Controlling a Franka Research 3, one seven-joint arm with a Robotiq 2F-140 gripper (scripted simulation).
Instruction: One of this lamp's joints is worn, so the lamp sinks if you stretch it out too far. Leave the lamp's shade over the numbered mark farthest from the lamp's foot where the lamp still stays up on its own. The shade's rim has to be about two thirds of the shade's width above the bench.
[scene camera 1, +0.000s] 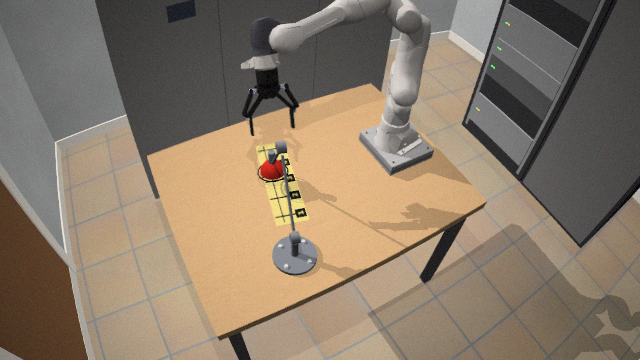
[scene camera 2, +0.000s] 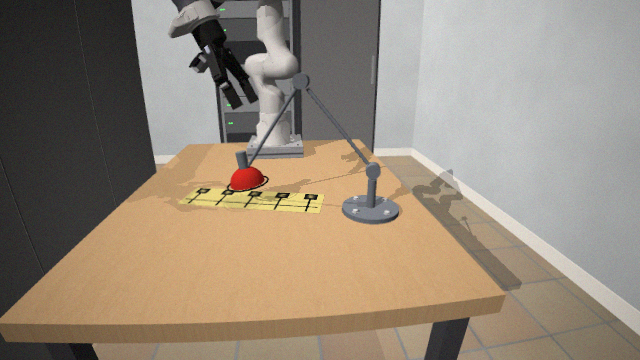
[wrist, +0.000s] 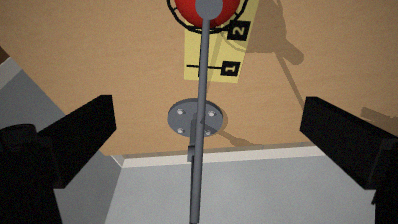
Labels:
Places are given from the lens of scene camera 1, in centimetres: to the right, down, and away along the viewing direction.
my gripper (scene camera 1: 272, 131): -16, -17, 143
yellow numbered strip (scene camera 1: 276, 191): -17, 4, 162

